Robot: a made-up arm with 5 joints.
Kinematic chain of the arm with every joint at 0, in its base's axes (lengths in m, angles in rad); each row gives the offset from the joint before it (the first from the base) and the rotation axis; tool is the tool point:
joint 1: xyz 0 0 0.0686 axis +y
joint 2: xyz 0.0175 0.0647 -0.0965 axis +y
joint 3: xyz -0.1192 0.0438 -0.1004 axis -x
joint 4: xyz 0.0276 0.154 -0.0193 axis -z
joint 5: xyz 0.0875 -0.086 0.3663 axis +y
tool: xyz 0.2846 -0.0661 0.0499
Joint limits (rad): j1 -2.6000..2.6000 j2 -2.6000..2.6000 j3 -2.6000..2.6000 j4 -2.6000..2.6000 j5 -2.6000..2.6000
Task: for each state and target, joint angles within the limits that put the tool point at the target. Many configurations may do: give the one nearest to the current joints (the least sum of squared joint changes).
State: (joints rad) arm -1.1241 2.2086 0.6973 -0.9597 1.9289
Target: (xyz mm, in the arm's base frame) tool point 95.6 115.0 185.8
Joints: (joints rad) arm -1.2917 2.3233 0.3218 -0.6180 2.6000
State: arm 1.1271 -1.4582 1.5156 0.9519 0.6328
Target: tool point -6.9 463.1 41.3
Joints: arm 1.1079 -1.3978 1.8772 0.7507 0.3199
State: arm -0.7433 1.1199 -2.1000 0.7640 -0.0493
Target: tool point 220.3 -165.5 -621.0
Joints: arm -0.7915 0.5042 -2.4916 0.8059 -0.9042
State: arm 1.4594 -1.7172 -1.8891 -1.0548 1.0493
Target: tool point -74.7 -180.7 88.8
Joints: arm 1.0544 -1.8584 -2.4302 -1.5725 1.4631
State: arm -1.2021 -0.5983 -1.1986 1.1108 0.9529
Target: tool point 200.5 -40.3 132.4
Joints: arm -1.2917 -0.7366 -0.9184 0.6093 1.1765
